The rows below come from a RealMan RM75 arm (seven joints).
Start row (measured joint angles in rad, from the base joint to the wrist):
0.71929 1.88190 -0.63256 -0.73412 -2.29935 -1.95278 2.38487
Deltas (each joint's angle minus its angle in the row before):
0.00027 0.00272 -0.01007 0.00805 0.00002 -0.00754 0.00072
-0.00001 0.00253 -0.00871 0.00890 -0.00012 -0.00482 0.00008
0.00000 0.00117 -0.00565 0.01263 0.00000 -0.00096 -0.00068
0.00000 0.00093 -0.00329 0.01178 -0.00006 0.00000 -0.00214
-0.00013 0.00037 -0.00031 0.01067 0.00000 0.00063 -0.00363
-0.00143 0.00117 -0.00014 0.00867 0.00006 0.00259 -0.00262
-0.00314 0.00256 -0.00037 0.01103 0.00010 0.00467 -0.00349
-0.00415 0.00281 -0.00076 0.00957 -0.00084 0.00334 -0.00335
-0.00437 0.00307 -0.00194 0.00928 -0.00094 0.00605 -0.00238
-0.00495 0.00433 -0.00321 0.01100 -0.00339 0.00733 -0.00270
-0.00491 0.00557 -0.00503 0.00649 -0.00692 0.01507 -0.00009
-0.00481 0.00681 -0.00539 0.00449 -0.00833 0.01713 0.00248
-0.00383 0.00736 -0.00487 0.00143 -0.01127 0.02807 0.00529
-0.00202 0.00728 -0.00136 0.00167 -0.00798 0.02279 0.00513
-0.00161 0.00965 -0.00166 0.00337 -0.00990 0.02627 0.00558
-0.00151 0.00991 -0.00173 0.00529 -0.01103 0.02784 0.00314
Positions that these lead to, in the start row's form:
0.71956 1.88462 -0.64263 -0.72607 -2.29933 -1.96032 2.38559
0.71955 1.88715 -0.65134 -0.71717 -2.29945 -1.96514 2.38567
0.71955 1.88832 -0.65699 -0.70454 -2.29945 -1.96610 2.38499
0.71955 1.88925 -0.66028 -0.69276 -2.29951 -1.96610 2.38285
0.71942 1.88962 -0.66059 -0.68209 -2.29951 -1.96547 2.37922
0.71799 1.89079 -0.66073 -0.67342 -2.29945 -1.96288 2.37660
0.71485 1.89335 -0.66110 -0.66239 -2.29935 -1.95821 2.37311
0.71070 1.89616 -0.66186 -0.65282 -2.30019 -1.95487 2.36976
0.70633 1.89923 -0.66380 -0.64354 -2.30113 -1.94882 2.36738
0.70138 1.90356 -0.66701 -0.63254 -2.30452 -1.94149 2.36468
0.69647 1.90913 -0.67204 -0.62605 -2.31144 -1.92642 2.36459
0.69166 1.91594 -0.67743 -0.62156 -2.31977 -1.90929 2.36707
0.68783 1.92330 -0.68230 -0.62013 -2.33104 -1.88122 2.37236
0.68581 1.93058 -0.68366 -0.61846 -2.33902 -1.85843 2.37749
0.68420 1.94023 -0.68532 -0.61509 -2.34892 -1.83216 2.38307
0.68269 1.95014 -0.68705 -0.60980 -2.35995 -1.80432 2.38621

